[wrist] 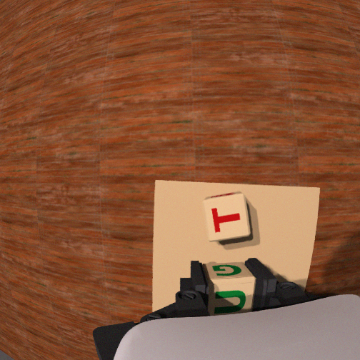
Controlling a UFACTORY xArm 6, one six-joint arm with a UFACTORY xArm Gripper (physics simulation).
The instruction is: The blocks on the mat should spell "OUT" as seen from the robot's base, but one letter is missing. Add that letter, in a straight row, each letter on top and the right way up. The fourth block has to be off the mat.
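Observation:
The T block (227, 217) sits on the tan mat (175, 240) in its upper middle, turned slightly, with a red T on top whose bar faces left in the view. My gripper (221, 279) is shut on the U block (235, 299), which shows a green U on its top face and a green G on the side facing the T block. The held block is over the mat, below the T block in the view, and a gap of mat shows between them. The O block does not show; the gripper and its housing hide the lower part of the mat. The fourth block does not show.
The wooden table (150, 100) surrounds the mat at the left, top and right. The mat's far edge runs just above the T block. A dark shadow falls on the table at the lower right. The pale gripper housing fills the bottom of the view.

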